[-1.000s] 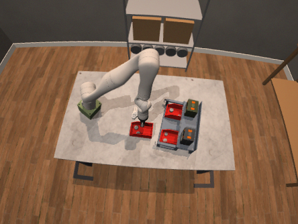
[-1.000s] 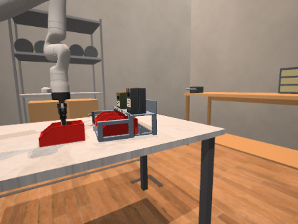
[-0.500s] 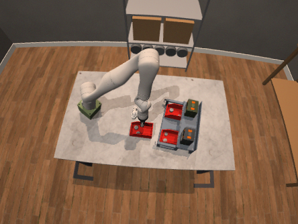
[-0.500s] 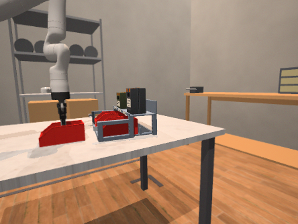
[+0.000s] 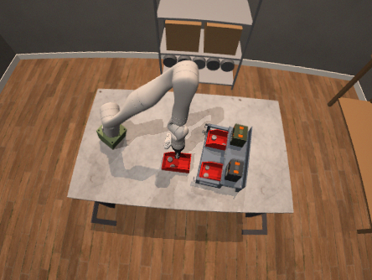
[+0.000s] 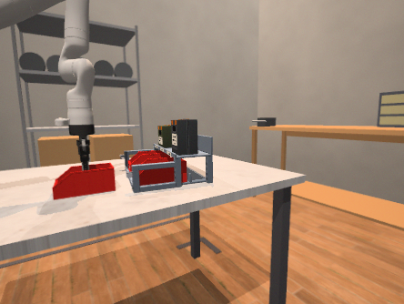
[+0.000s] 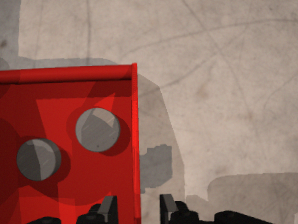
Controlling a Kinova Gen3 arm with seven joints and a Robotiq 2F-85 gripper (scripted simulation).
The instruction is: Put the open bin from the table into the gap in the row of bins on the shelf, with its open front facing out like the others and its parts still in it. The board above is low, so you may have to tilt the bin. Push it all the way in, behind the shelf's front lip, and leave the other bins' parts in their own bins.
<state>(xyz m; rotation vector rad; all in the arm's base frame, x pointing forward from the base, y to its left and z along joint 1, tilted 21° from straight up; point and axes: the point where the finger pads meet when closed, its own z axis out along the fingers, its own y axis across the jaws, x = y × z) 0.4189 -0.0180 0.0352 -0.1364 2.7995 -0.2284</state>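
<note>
My hand is 80 mm to the left of the grey round part, 60 mm above it and 20 mm past it. From my hand the other things lie so: black tool case: 330 mm ahead, 90 mm above, 80 mm to the right; grey shelf: 270 mm ahead, 40 mm to the left.
</note>
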